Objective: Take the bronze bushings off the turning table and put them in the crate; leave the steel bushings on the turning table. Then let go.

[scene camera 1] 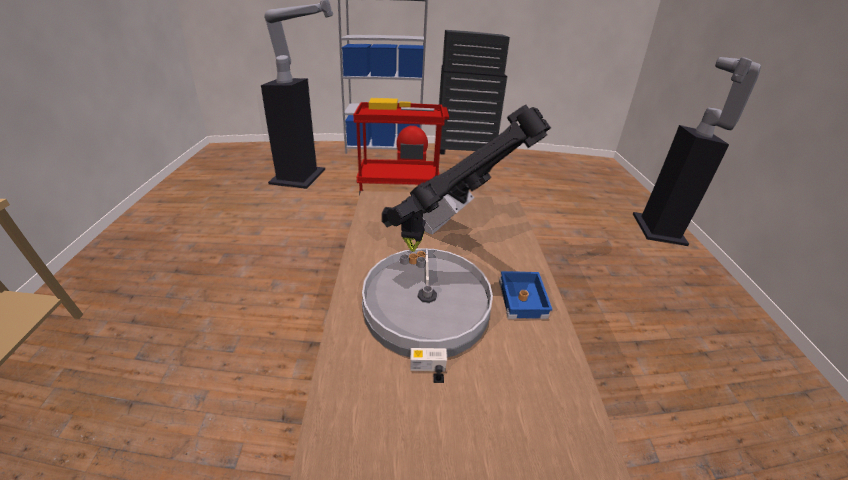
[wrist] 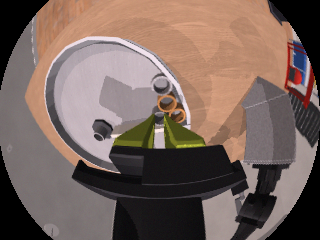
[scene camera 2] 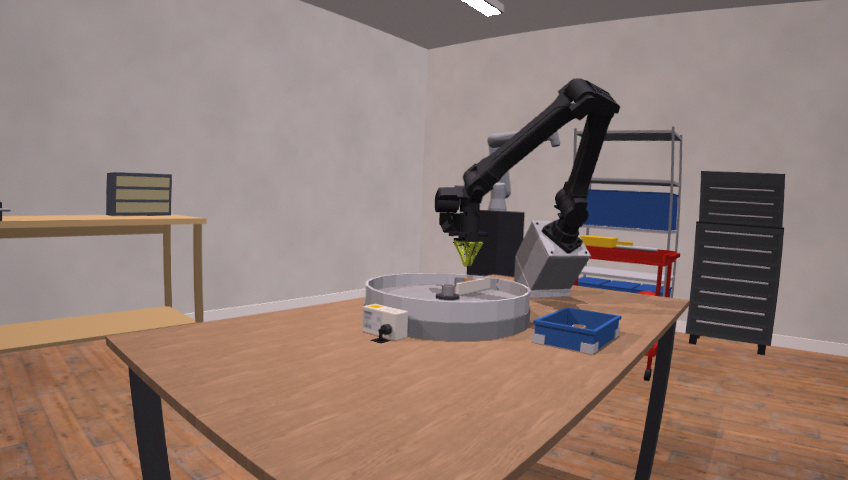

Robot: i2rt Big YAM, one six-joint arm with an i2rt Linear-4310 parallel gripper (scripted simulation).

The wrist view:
my gripper: 159, 117
turning table: 107, 85
